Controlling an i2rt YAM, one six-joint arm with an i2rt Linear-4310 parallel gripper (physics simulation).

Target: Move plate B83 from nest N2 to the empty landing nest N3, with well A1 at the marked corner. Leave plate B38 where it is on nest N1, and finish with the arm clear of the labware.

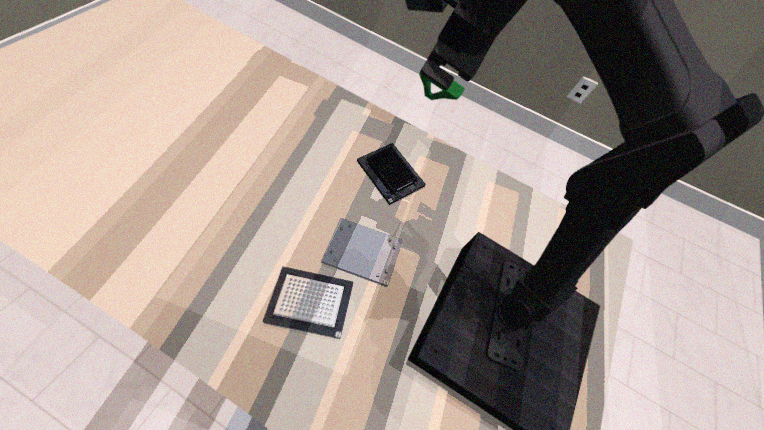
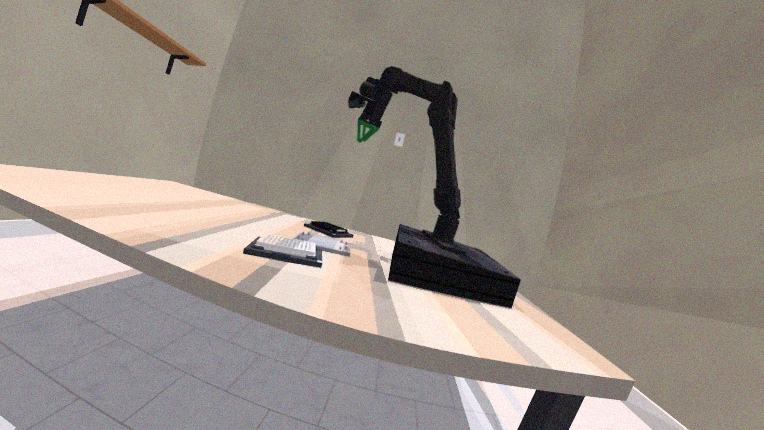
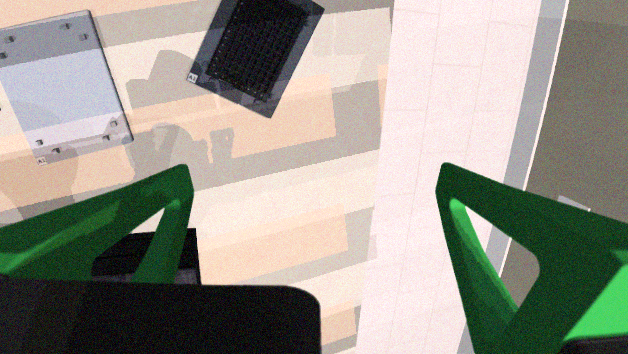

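Note:
A white well plate point(image 1: 308, 300) point(image 2: 286, 245) lies in a dark nest point(image 1: 299, 325) point(image 2: 283, 258). A black well plate point(image 1: 389, 166) point(image 2: 330, 228) point(image 3: 260, 42) lies in another dark nest point(image 1: 414, 185) point(image 3: 210, 47), turned at an angle. Between them is the empty grey-blue nest point(image 1: 363, 248) point(image 2: 331, 245) point(image 3: 65, 95), with pegs and an A1 tag at one corner. I cannot read the plate or nest names. My green-fingered gripper point(image 1: 441, 92) point(image 2: 365, 136) point(image 3: 314, 177) is open and empty, high above the table and apart from all three nests.
The arm's black base box point(image 1: 454, 331) point(image 2: 449, 272) stands on the table beside the nests. A wooden shelf point(image 2: 149, 29) is on the wall at the upper left. A wall outlet point(image 1: 582, 89) point(image 2: 399, 139) shows behind the arm.

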